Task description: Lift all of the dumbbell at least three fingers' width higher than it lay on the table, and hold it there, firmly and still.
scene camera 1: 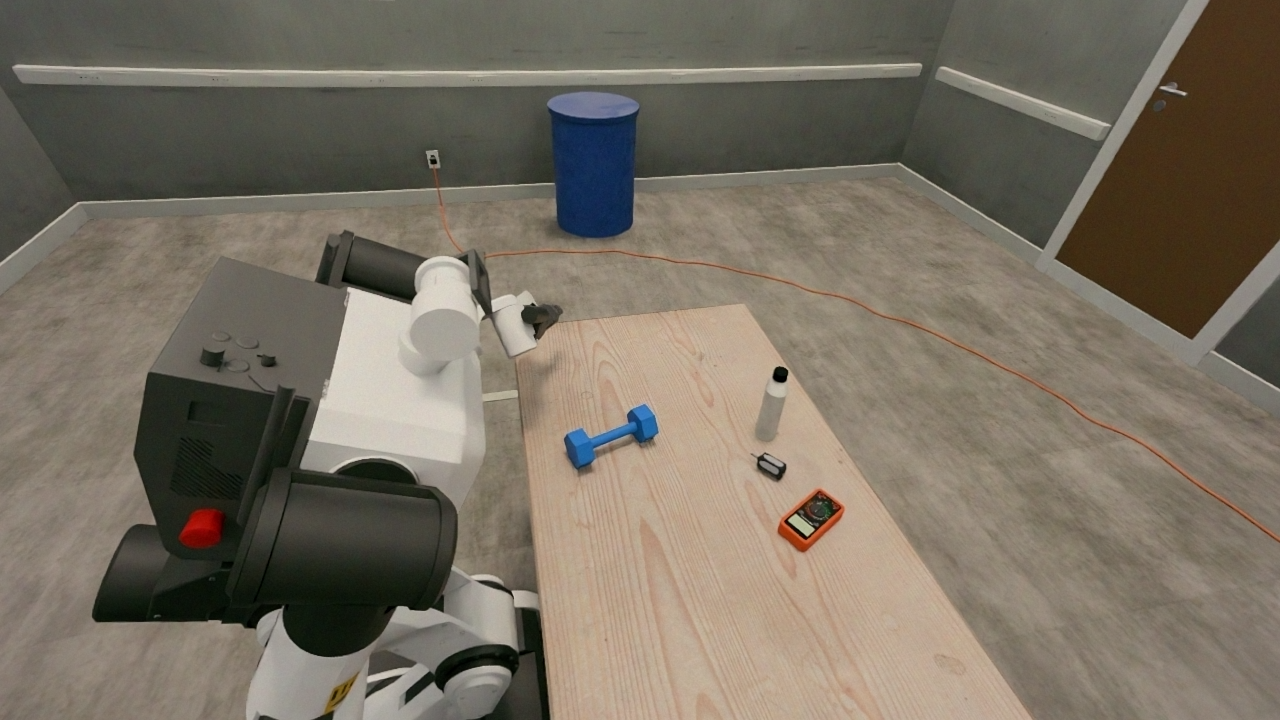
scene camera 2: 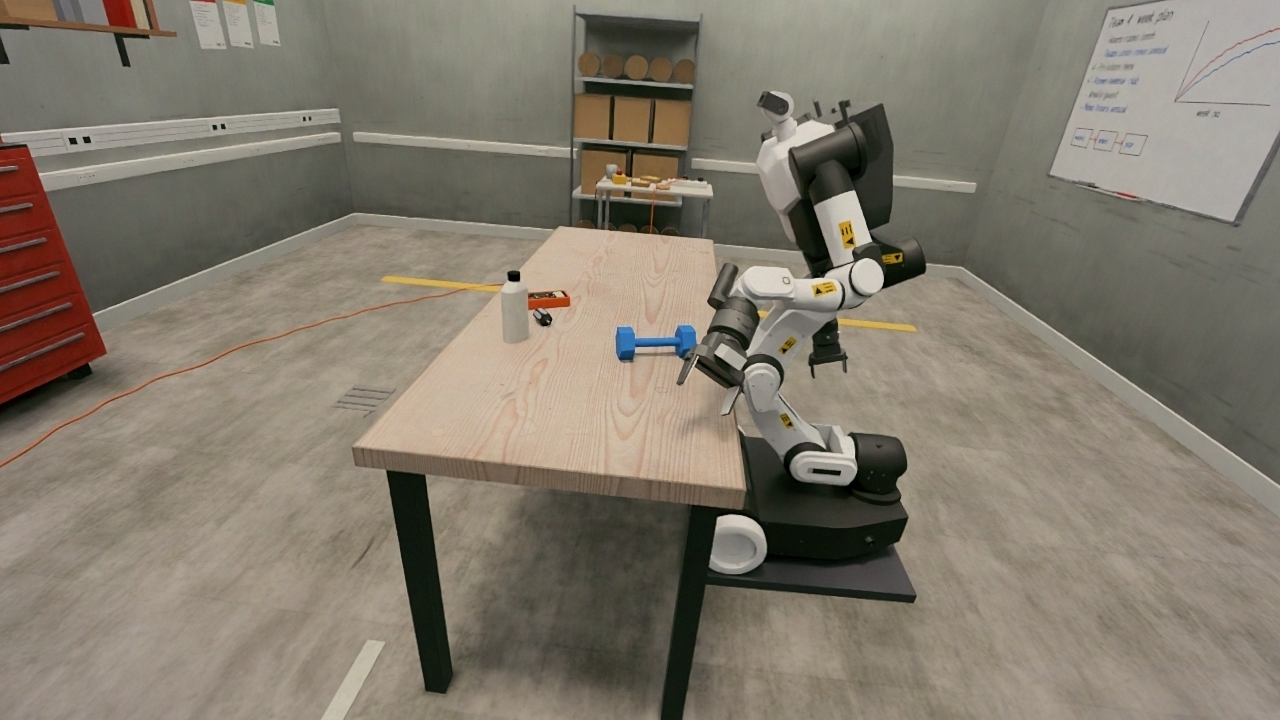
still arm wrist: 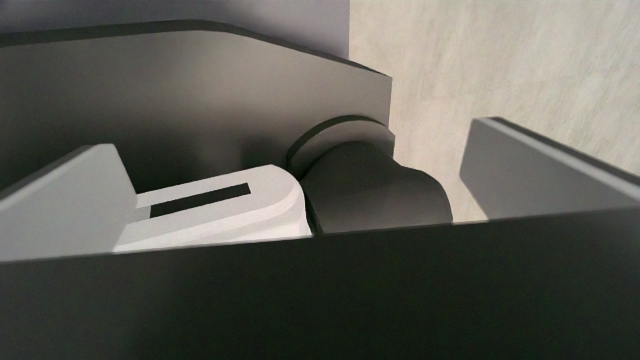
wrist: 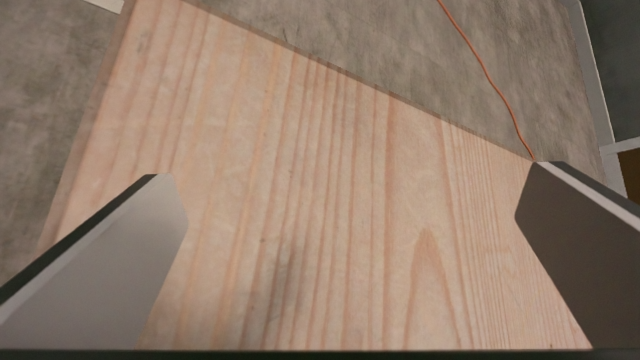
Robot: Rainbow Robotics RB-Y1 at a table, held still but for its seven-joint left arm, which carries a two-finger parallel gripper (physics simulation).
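A blue dumbbell [scene camera 1: 613,435] [scene camera 2: 656,342] with hexagonal heads lies on its side on the wooden table [scene camera 1: 626,573] [scene camera 2: 537,420] [wrist: 325,150], near the robot's side. It does not show in the wrist view. My gripper [scene camera 2: 704,396] [wrist: 352,195] is open, with its two fingers wide apart and bare table seen between them in the wrist view. It is above the table's robot-side edge, to one side of the dumbbell and apart from it, towards scene camera 2. In scene camera 1 the gripper is small and its fingers are hard to make out.
A white bottle [scene camera 1: 770,407] [scene camera 2: 514,308] with a black cap stands towards the table's far side. Near it lie a small dark object [scene camera 1: 770,465] [scene camera 2: 542,317] and an orange multimeter [scene camera 1: 810,519] [scene camera 2: 548,300]. The still arm's wrist view shows parts of the robot's own base.
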